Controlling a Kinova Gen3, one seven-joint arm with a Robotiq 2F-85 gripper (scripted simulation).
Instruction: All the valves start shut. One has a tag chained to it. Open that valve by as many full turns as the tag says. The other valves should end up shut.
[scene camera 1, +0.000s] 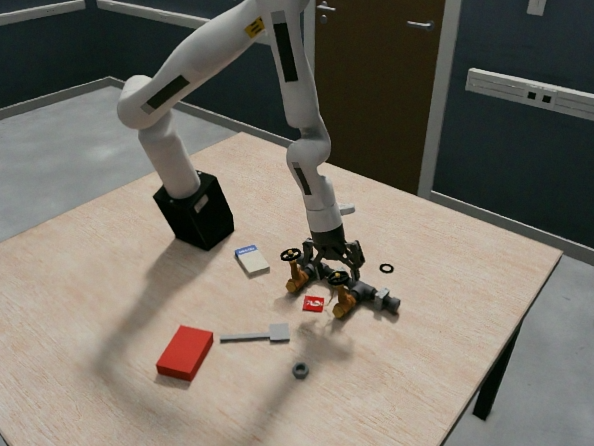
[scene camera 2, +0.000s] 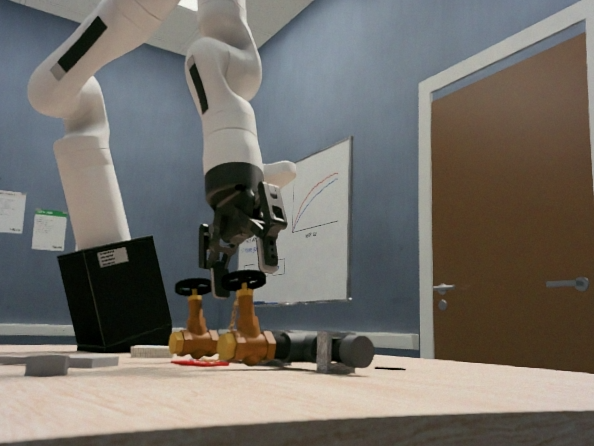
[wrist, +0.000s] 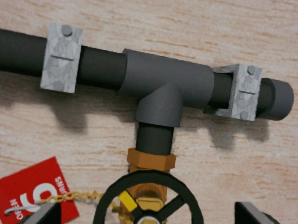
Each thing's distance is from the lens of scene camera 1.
my gripper (scene camera 1: 338, 280): 119 cm
red block (scene camera 1: 182, 358): 113 cm
grey t-shaped tool (scene camera 1: 279, 332): 118 cm
